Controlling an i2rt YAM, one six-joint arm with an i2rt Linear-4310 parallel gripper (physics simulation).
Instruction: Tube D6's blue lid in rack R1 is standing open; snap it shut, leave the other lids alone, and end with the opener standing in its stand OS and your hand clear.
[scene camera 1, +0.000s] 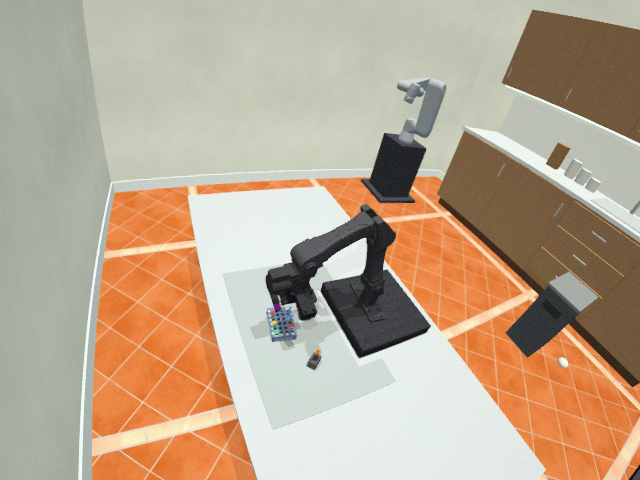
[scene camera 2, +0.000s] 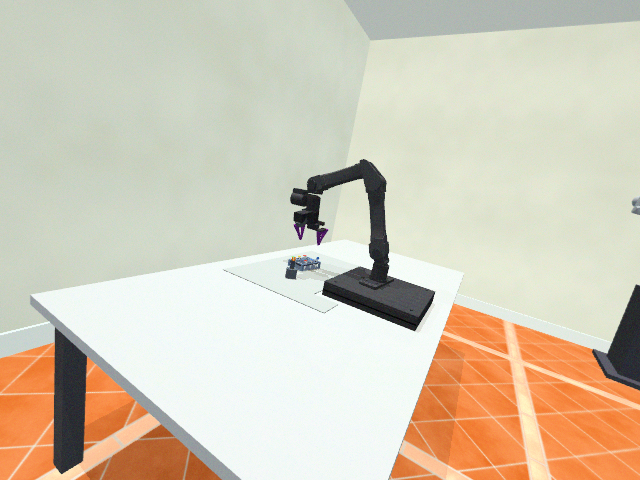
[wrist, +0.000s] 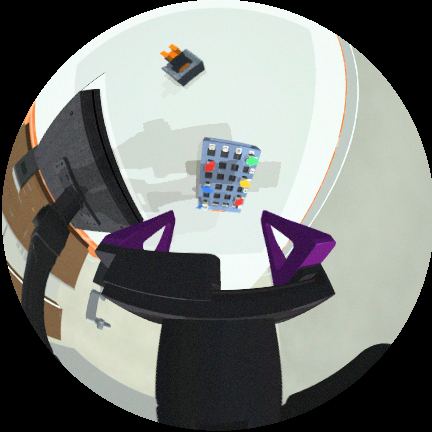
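Pixels of known places: gripper, between the fingertips: (scene camera 1: 289, 307) (scene camera 2: 309, 242) (wrist: 217, 214); arm's base, origin of its link: (scene camera 1: 366, 301) (scene camera 2: 377, 281) (wrist: 76, 194).
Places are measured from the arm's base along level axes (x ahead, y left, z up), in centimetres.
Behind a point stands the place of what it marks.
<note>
Rack R1 (scene camera 1: 283, 338) @(x 35.6, y 6.8, z -4.6 cm) (scene camera 2: 310, 267) @(x 31.9, y 0.6, z -4.3 cm) (wrist: 230, 142) @(x 35.6, y 7.3, z -4.7 cm) is a blue grid rack lying on the mat. At its D-side corner, nearest my fingers in the wrist view, a small blue lid (wrist: 200, 206) @(x 31.2, y -2.4, z 0.4 cm) sticks out past the rack's edge beside a white tube top; it looks open. My gripper (scene camera 2: 310, 241) @(x 33.7, y 2.4, z 7.1 cm) (wrist: 217, 214) @(x 33.7, y 2.4, z 7.1 cm) is open and empty, its purple fingers wide apart above that end of the rack. The dark opener with orange prongs (scene camera 1: 317, 352) @(x 28.6, y 19.0, z 3.6 cm) (scene camera 2: 293, 260) @(x 28.1, y 18.9, z 2.4 cm) (wrist: 172, 52) @(x 28.4, y 18.8, z 2.5 cm) stands tilted in its dark stand OS (scene camera 1: 312, 364) @(x 29.7, y 20.1, z -2.0 cm) (scene camera 2: 291, 274) @(x 27.3, y 19.6, z -3.0 cm) (wrist: 194, 75) @(x 29.5, y 17.7, z -4.5 cm), apart from the rack.
The rack also holds a second blue lid (wrist: 207, 189) @(x 32.3, y 0.4, z -0.7 cm), red lids (wrist: 210, 166) @(x 32.6, y 4.4, z -0.7 cm) (wrist: 239, 202) @(x 38.0, y -1.9, z -0.7 cm), a yellow lid (wrist: 245, 184) @(x 38.3, y 1.8, z -0.7 cm) and a green lid (wrist: 252, 161) @(x 38.5, y 5.8, z -0.7 cm). The black arm base (scene camera 1: 374, 315) @(x 0.8, y 7.9, z 1.0 cm) (scene camera 2: 379, 297) @(x -7.6, y 15.1, z -0.1 cm) (wrist: 82, 150) @(x 10.2, y 9.5, z 0.1 cm) stands beside the grey mat (scene camera 1: 289, 403) @(x 40.1, y 30.1, z -4.9 cm).
</note>
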